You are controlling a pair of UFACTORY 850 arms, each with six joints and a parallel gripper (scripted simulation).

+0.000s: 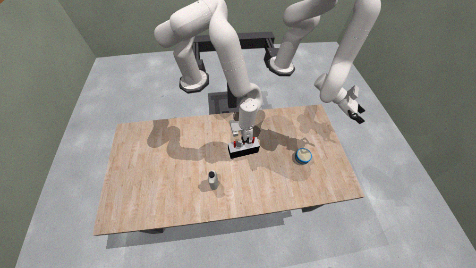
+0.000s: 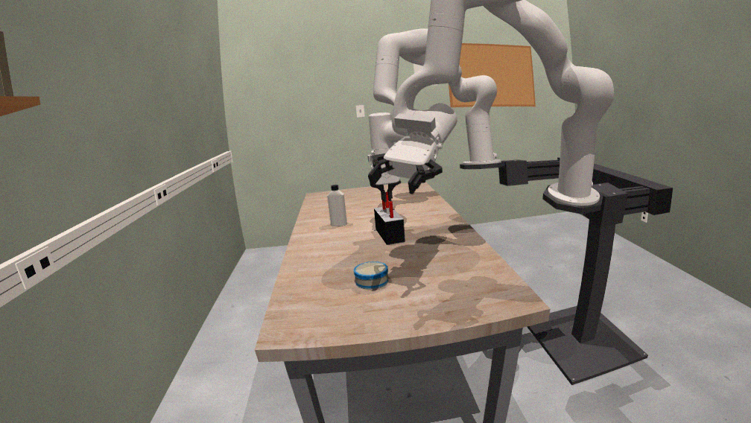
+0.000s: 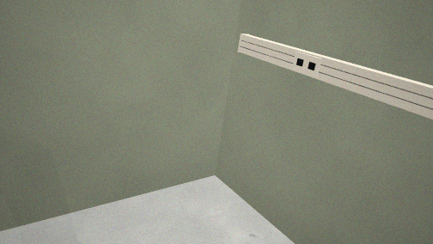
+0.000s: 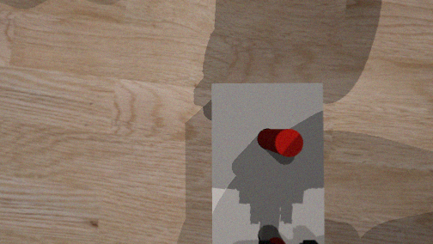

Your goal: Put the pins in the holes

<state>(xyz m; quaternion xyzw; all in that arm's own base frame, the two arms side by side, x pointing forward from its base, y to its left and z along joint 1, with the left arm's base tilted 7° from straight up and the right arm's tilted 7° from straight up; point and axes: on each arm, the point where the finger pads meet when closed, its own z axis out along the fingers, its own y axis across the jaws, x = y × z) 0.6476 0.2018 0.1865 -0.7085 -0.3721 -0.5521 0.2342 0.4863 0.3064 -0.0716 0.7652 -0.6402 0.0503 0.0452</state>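
Note:
Right now the black block is 11 cm below my right hand. Round my right hand: round blue-rimmed tin (36 cm to the left, 15 cm ahead, 14 cm below); grey bottle (23 cm to the right, 17 cm ahead, 4 cm below).

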